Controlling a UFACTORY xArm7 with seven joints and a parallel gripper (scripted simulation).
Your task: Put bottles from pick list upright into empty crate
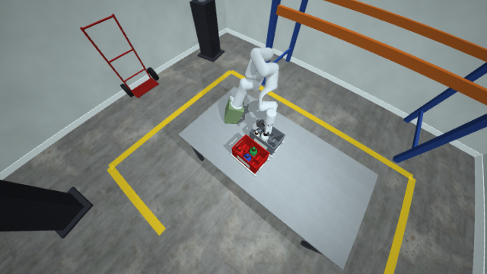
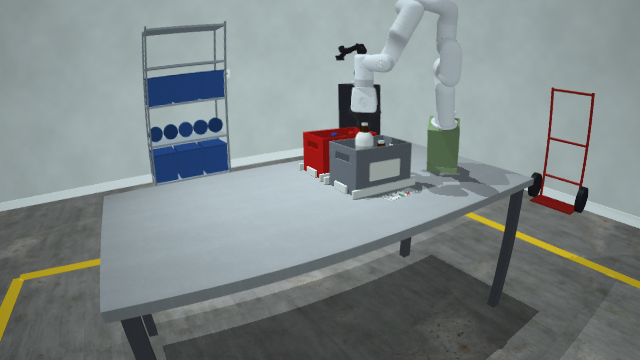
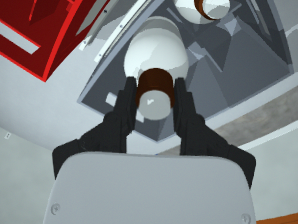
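Now: the grey crate 1 cm ahead of my hand, 4 cm to the left of it and 15 cm below it. Round my hand: red crate 4 cm behind, 19 cm to the right, 15 cm below; then green-labelled bottle 3 cm behind, 15 cm to the right, 15 cm below; then white-label bottle 9 cm behind, 2 cm to the left, 15 cm below.
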